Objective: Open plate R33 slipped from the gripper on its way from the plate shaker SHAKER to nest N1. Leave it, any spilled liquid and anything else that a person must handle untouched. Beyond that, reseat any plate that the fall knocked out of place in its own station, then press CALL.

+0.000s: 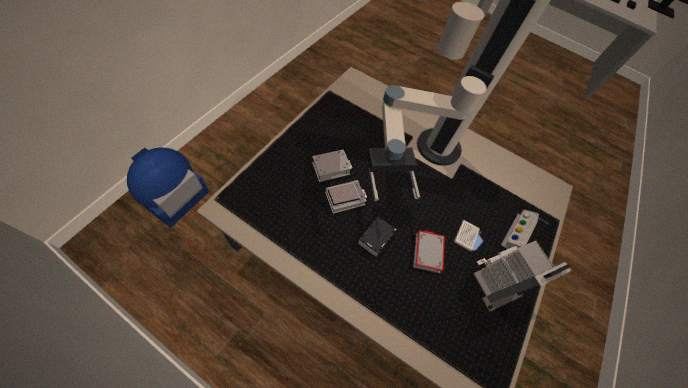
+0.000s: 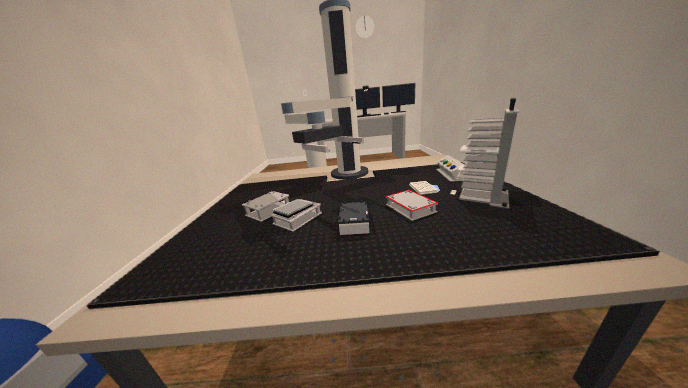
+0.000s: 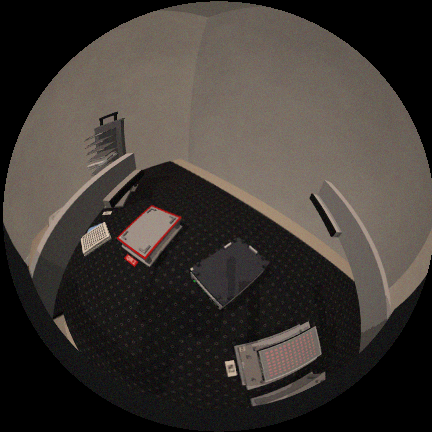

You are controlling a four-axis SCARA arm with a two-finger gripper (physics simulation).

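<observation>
My gripper is open and empty, high above the mat near the arm's column. A pale welled plate, apparently R33, lies on the mat beside a blue patch. A plate with pink wells sits off-centre on its grey nest and looks slightly tipped. The dark SHAKER bears no plate. A button box has coloured buttons; the CALL lettering is unreadable.
Another grey nest stands close to the pink-welled plate's nest. A red-rimmed station stands between SHAKER and the fallen plate. A tall shelf rack stands near the button box.
</observation>
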